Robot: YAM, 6 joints.
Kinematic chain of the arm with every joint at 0, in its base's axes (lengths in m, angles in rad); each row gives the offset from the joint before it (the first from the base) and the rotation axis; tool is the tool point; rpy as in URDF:
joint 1: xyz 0 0 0.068 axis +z
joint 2: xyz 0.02 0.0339 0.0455 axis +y
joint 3: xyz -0.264 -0.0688 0 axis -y
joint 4: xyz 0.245 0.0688 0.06 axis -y
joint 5: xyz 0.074 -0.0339 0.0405 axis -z
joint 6: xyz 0.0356 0 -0.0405 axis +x
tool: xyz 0 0 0 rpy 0 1.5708 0
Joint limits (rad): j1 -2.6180..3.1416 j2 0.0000..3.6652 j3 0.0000..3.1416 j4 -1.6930..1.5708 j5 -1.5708..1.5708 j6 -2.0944..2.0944
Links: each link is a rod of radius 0.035 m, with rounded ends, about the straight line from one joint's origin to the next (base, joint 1, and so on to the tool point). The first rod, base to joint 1, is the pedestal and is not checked.
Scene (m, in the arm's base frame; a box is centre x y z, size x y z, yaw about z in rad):
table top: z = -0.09
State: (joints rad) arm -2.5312 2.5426 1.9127 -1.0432 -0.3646 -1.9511
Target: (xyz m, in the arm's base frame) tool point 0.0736 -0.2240 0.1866
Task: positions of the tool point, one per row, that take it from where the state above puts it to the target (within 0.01 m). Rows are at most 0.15 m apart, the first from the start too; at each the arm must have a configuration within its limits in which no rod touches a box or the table.
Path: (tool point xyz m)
1: -0.2675 -0.3262 0.0917
2: -0.1613 -0.3431 0.1210
3: -0.0631 -0.3272 0.1470
4: 0.0175 -0.2846 0.1690
5: 0.0736 -0.2240 0.1866

